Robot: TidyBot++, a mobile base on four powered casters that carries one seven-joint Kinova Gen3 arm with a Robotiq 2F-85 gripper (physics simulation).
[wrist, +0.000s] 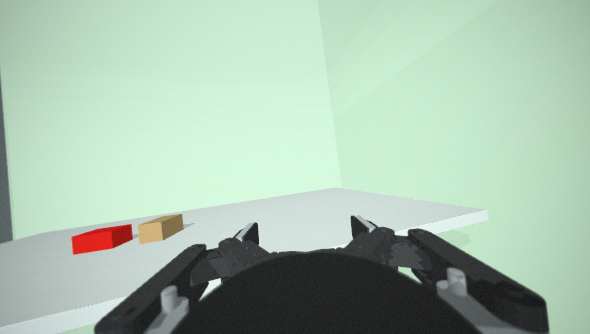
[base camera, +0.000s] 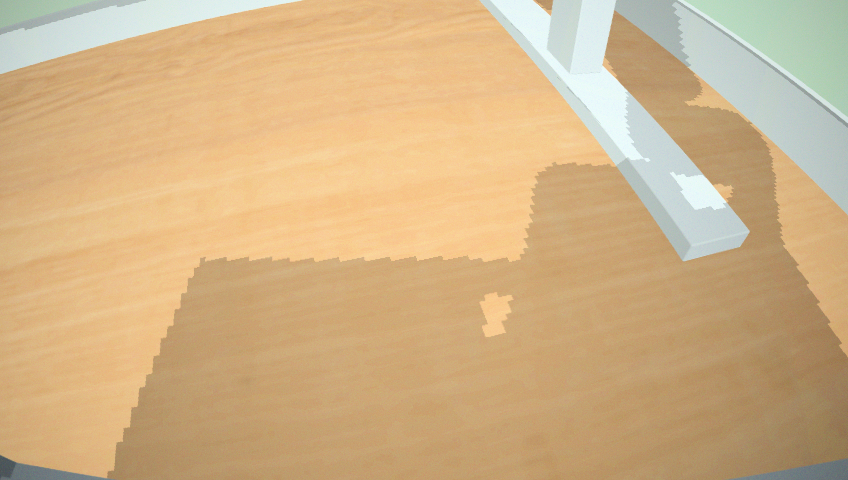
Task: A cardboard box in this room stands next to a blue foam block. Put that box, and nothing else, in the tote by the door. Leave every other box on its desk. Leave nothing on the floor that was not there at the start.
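Places are measured from the arm's base along level axes (x ahead, y left, z up), in centimetres.
Pixels of known places: gripper, fingertip midpoint: [wrist: 304, 229].
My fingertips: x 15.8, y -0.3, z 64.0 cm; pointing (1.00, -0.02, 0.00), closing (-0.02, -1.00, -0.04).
Ahead of a thing's pixels: the offset from my fingertips to its top centre. "spot": to the spot under its first point. Level surfaces: height alone.
A tan cardboard box {dx +33.7, dy +41.1, dz -3.7 cm} [wrist: 161, 229] stands on a white desk {dz -8.7 cm} [wrist: 280, 220] in the left part of the wrist view. A red block {dx +30.6, dy +54.7, dz -4.2 cm} [wrist: 102, 239] stands close to its left. A blue foam block and the tote do not show in either view. My gripper [wrist: 304, 229] is open, with nothing between its fingers. In the wrist view the fingertips appear to the right of the box, over the front part of the desk, apart from the box and the red block.
In the base camera view a white desk foot {spot: dx +40.5, dy -24.9, dz -101.2 cm} [base camera: 639, 127] with an upright leg {spot: dx +52.6, dy -19.4, dz -95.2 cm} [base camera: 580, 35] stands on the wooden floor {dz -103.7 cm} [base camera: 297, 148]. A white baseboard [base camera: 755, 113] runs along the right wall. A dark grey panel [wrist: 4, 190] shows at the wrist view's left edge.
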